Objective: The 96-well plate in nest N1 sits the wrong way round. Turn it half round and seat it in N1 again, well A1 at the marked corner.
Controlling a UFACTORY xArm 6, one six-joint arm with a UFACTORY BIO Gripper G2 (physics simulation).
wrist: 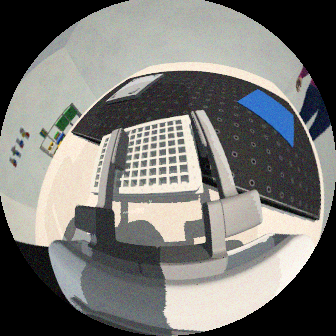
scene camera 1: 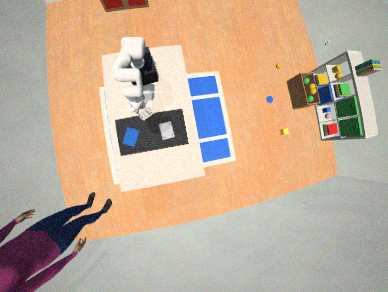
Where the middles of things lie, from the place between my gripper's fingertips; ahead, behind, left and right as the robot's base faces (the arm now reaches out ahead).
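Measured from my hand, the white 96-well plate (wrist: 161,159) is 20 mm below, 30 mm behind and 20 mm to the left. The flat blue rectangle (wrist: 278,117) is 20 mm below my hand as well, but 130 mm ahead of it and 210 mm to the right of it.
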